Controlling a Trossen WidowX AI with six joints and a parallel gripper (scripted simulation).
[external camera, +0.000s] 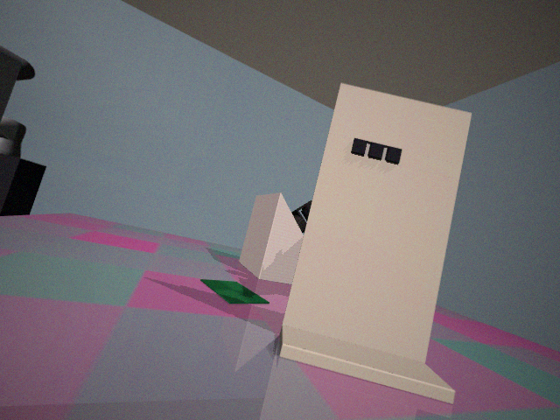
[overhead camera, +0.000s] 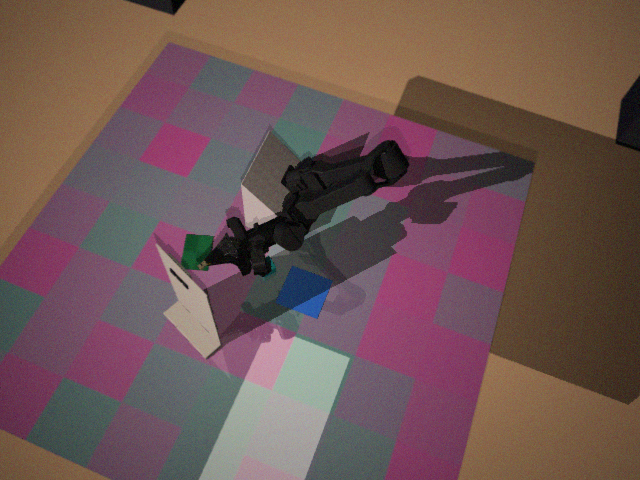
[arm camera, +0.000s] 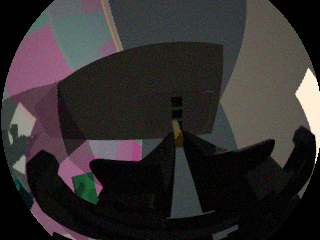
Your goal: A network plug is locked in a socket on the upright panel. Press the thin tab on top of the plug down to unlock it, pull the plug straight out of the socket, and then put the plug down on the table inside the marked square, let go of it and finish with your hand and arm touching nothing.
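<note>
Now: gripper tip 24 cm above the blue marked square, 20 cm to the right of it and 12 cm past it. Round my gripper tip: dark teal block: 23 cm below, 15 cm behind, 8 cm to the left; upright panel: 9 cm below, 7 cm ahead, 3 cm to the right; network plug: right at my gripper tip.
</note>
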